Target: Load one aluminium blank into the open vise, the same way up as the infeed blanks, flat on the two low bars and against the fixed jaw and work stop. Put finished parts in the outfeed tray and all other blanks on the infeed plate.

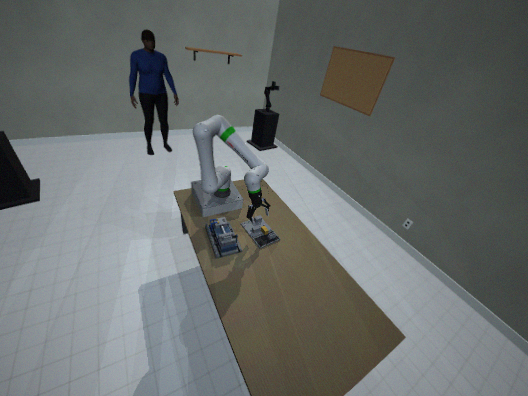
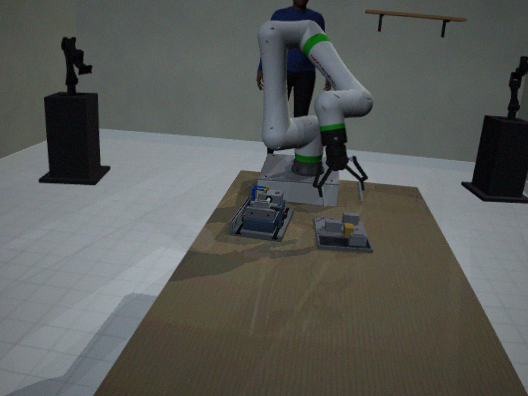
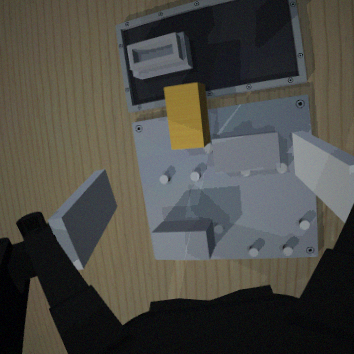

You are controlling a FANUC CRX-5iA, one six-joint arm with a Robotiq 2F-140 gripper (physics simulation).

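Places are measured from the arm's base along level axes (x ahead, y left, z up), in metres.
Pixels of known places: gripper, fingertip midpoint: (image 1: 260,219) (image 2: 343,203) (image 3: 199,171); arm's base, origin of the base link: (image 1: 221,192) (image 2: 307,170).
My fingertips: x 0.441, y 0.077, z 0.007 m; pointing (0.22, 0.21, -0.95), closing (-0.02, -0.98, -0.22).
Observation:
Ahead of a thing's pixels: the offset from my fingertips to its top centre. "spot": to the spot under its first point. Level surfaces: height alone.
My gripper (image 1: 259,212) (image 2: 340,191) (image 3: 199,171) is open and empty above the infeed plate @[dx -0.035, dy +0.007, dz -0.108 m] (image 2: 325,232) (image 3: 280,200), its fingers spread wide to either side. One grey blank @[dx +0.000, dy -0.027, dz -0.072 m] (image 2: 334,225) (image 3: 245,152) sits on the plate near the middle, beside small round pins. Another grey blank @[dx -0.083, dy +0.057, dz -0.072 m] (image 2: 351,218) (image 3: 182,242) stands at the plate corner farther from the tray. A grey part with a pocket in its top @[spot: dx +0.130, dy +0.037, dz -0.090 m] (image 2: 357,240) (image 3: 159,54) lies at one end of the dark outfeed tray (image 2: 345,248) (image 3: 270,83). The vise @[dx -0.059, dy -0.285, dz -0.017 m] (image 1: 225,237) (image 2: 262,215) stands beside the plate; its jaw contents are too small to tell.
A yellow block @[dx +0.046, dy +0.022, dz -0.067 m] (image 1: 264,229) (image 2: 348,230) (image 3: 186,117) rises at the plate's edge next to the tray. The robot's grey base (image 1: 217,202) (image 2: 300,190) stands behind the vise and plate on the wooden table @[dz -0.116 m] (image 1: 300,310) (image 2: 320,320). A person (image 1: 152,72) stands behind the robot.

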